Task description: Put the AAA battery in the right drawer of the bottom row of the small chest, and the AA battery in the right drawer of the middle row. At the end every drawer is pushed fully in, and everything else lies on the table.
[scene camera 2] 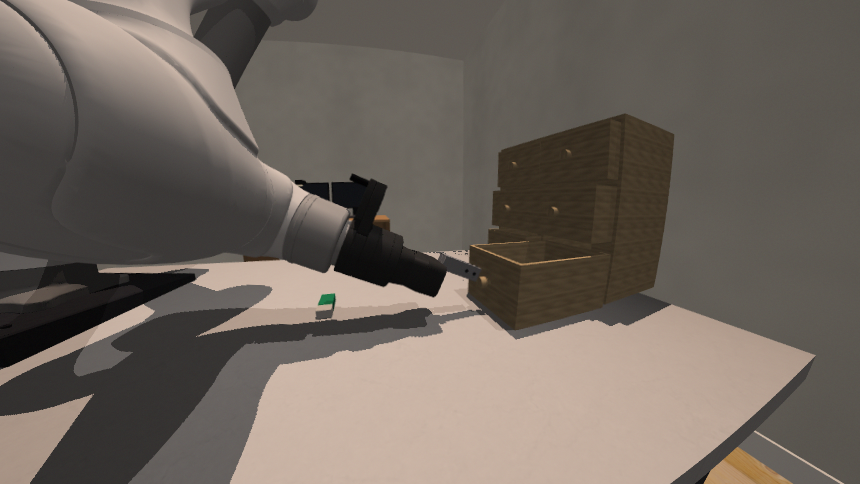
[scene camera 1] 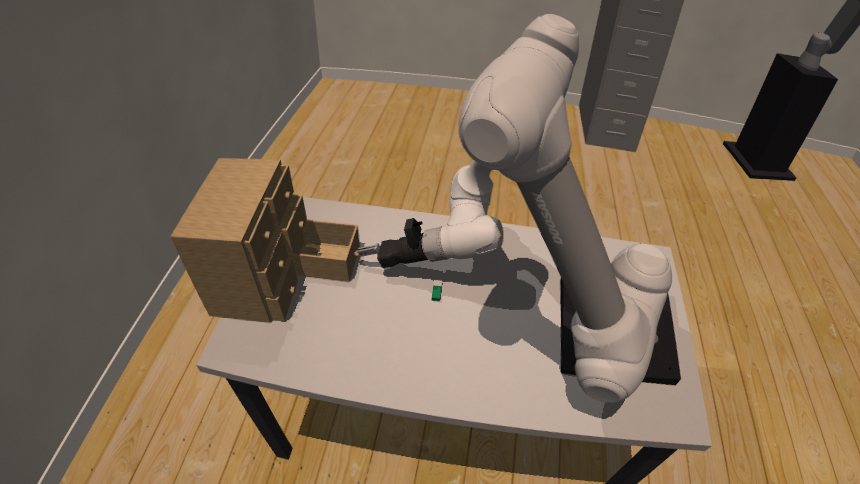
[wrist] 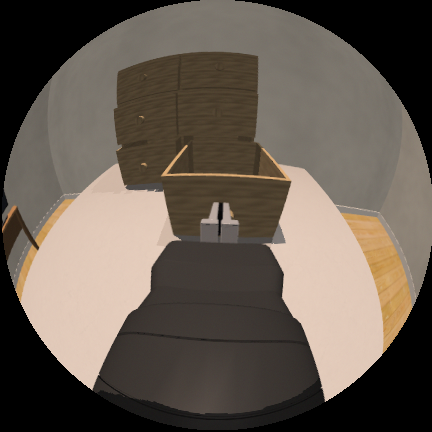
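Seen in the pictures: gripper, fingertip midpoint: (scene camera 2: 476, 274) (scene camera 1: 359, 252) (wrist: 220, 212); arm's base at its link origin: (scene camera 2: 33, 295).
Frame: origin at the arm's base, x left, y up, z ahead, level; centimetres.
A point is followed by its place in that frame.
The small wooden chest (scene camera 1: 225, 195) {x -18.4, y 27.9, z 104.3 cm} (scene camera 2: 640, 210) {x -34.1, y 12.7, z 100.2 cm} (wrist: 150, 102) stands at the table's wall end. Its bottom right drawer (scene camera 1: 324, 267) {x -17.9, y 1.6, z 81.6 cm} (scene camera 2: 559, 291) {x -32.3, y 1.1, z 80.2 cm} (wrist: 187, 205) {x -19.6, y 1.7, z 74.5 cm} is pulled far out; the part of its inside that shows holds no visible battery. The middle right drawer (wrist: 237, 117) {x -28.4, y 11.0, z 88.4 cm} is not pulled out like it; its front stands slightly proud of the chest body. My gripper (scene camera 1: 362, 251) {x -23.2, y 2.3, z 72.0 cm} (scene camera 2: 477, 274) {x -23.2, y 2.3, z 72.0 cm} (wrist: 220, 212) {x -23.2, y 2.3, z 72.0 cm} is shut with nothing between its fingers. Its tips are at the open drawer's front, beside the round knob (scene camera 2: 483, 280) {x -24.5, y 1.6, z 72.4 cm} (wrist: 231, 214) {x -24.5, y 1.7, z 72.3 cm}. Neither battery can be made out.
A small green and white block (scene camera 1: 436, 293) {x -11.8, y -2.2, z 50.0 cm} (scene camera 2: 325, 302) {x -13.8, y -2.2, z 49.7 cm} lies on the table (scene camera 1: 373, 349) {x 5.8, y -3.6, z 66.7 cm} (scene camera 2: 481, 391) {x -37.6, y -3.5, z 62.4 cm} (wrist: 75, 260) {x 0.6, y -3.5, z 69.3 cm}, between chest and arm base. A grey filing cabinet (scene camera 1: 622, 99) and a black pedestal (scene camera 1: 785, 114) stand on the floor beyond the table.
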